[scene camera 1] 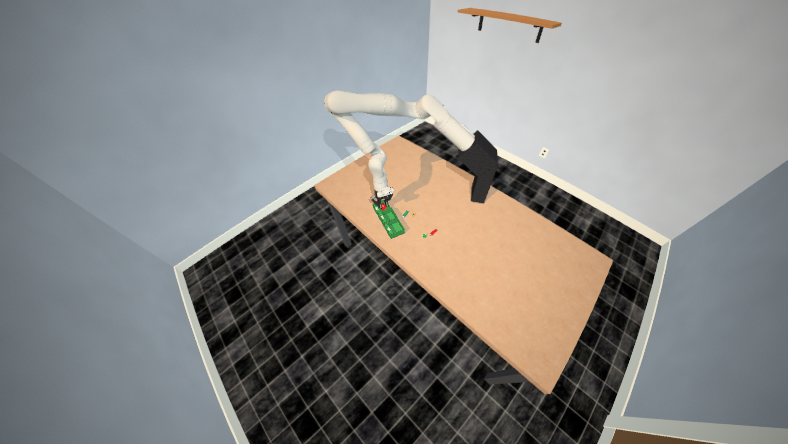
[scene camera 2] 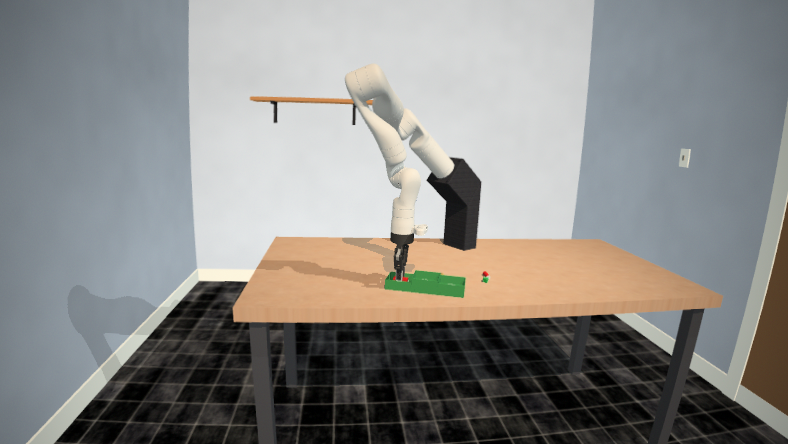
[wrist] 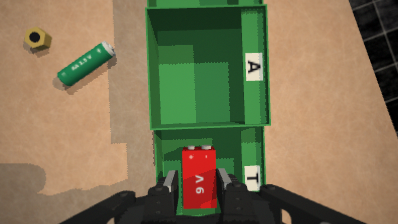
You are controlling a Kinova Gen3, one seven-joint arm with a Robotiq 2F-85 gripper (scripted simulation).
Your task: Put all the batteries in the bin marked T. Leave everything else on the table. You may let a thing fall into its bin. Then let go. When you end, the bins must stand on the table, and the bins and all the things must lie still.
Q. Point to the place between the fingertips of my gripper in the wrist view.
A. At 197, 181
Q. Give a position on a red 9 V battery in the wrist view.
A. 199, 163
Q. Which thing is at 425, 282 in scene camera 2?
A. A joined green bins.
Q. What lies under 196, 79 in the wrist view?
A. A joined green bins.
